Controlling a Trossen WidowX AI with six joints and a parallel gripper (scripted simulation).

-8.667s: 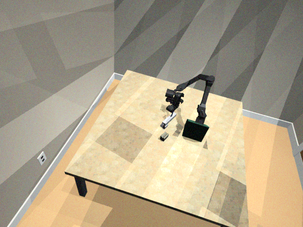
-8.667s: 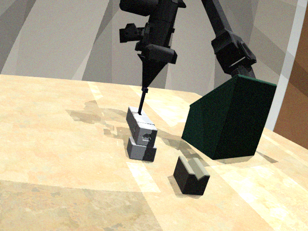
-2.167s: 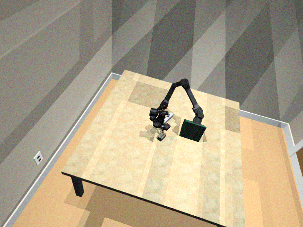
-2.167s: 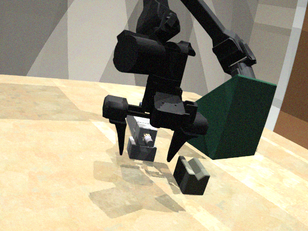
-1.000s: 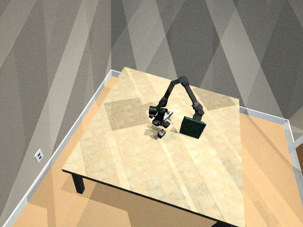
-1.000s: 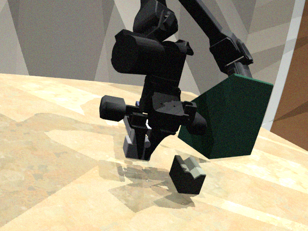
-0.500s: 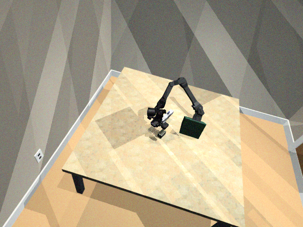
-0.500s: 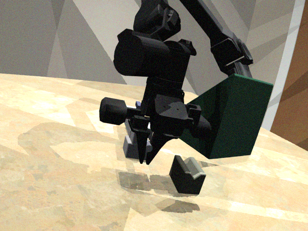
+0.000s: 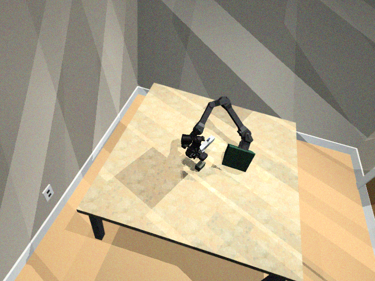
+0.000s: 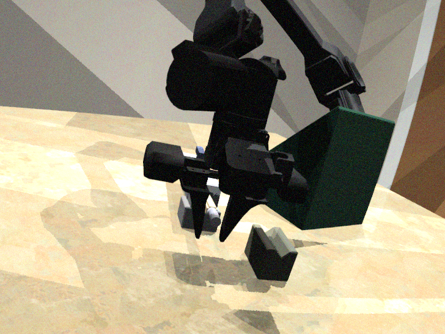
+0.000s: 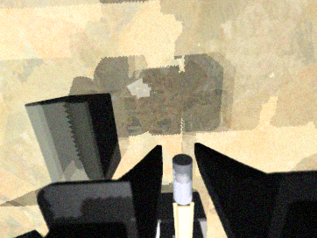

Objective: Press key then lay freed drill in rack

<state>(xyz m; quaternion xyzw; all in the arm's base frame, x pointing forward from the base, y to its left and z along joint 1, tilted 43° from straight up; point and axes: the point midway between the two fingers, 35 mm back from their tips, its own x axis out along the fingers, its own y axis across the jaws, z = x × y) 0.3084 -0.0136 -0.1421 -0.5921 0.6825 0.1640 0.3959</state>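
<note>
Now: the drill 50 mm to the right of my gripper tip, 30 mm above it and 20 mm behind it. From my gripper tip the other things lie so: grey holder (140 mm to the right, 60 mm behind, 10 mm above); rack (70 mm behind, 40 mm to the left); dark key (170 mm to the right, 60 mm behind, 30 mm above).
</note>
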